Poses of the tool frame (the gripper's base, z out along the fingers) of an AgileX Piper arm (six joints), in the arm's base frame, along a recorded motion.
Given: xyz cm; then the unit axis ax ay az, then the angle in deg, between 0 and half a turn.
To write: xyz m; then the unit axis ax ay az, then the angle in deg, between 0 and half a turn. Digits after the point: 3 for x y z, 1 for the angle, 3 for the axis.
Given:
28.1, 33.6, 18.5, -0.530, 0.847, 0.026, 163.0
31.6, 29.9, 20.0, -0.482, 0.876, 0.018, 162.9
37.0, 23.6, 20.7, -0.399, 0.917, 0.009, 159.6
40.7, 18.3, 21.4, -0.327, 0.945, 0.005, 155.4
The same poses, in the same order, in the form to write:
0.281, 0.336, 0.185, -0.530, 0.847, 0.026, 163.0
0.316, 0.299, 0.200, -0.482, 0.876, 0.018, 162.9
0.370, 0.236, 0.207, -0.399, 0.917, 0.009, 159.6
0.407, 0.183, 0.214, -0.327, 0.945, 0.005, 155.4

